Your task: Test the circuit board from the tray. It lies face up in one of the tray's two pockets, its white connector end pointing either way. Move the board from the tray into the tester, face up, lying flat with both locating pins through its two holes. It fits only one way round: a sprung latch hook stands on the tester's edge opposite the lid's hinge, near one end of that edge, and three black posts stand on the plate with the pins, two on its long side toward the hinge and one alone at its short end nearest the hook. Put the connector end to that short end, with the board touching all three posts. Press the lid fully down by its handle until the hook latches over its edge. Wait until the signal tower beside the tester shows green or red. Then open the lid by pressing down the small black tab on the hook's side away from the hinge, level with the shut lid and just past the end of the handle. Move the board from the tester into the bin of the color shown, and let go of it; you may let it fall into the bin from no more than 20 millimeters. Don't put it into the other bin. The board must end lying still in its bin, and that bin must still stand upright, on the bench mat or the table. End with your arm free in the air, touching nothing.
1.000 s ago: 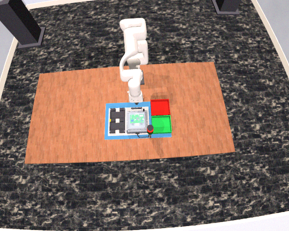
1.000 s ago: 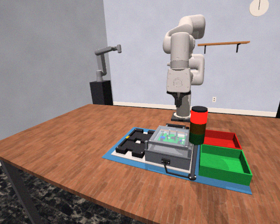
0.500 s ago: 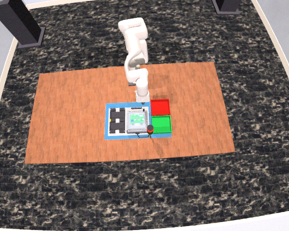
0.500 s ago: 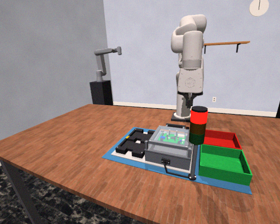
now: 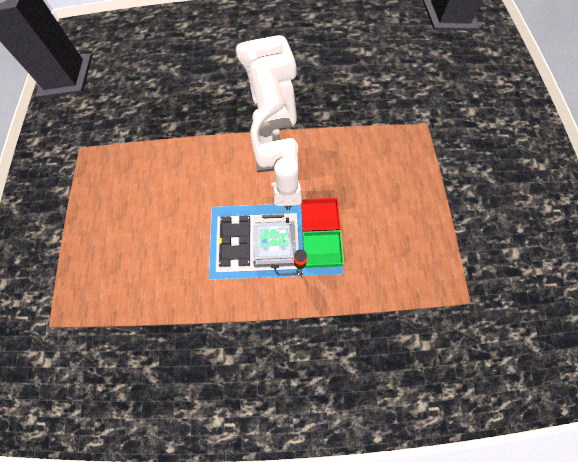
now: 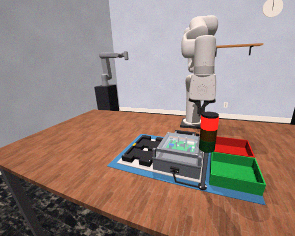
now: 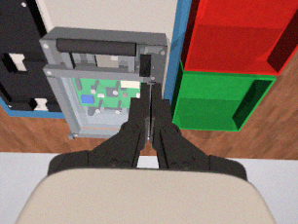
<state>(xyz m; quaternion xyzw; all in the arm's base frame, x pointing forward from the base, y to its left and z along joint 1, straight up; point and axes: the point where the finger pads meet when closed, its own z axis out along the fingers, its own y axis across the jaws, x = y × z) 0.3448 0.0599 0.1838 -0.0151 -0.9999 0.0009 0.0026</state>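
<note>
Right now my hand is 2 cm short of the small black tab, 1 cm to the left of it and 11 cm above it. Also, from my hand: clear lid (9 cm ahead, 7 cm to the right, 11 cm below); green circuit board (8 cm ahead, 6 cm to the right, 13 cm below); tester plate (9 cm ahead, 6 cm to the right, 13 cm below).
</note>
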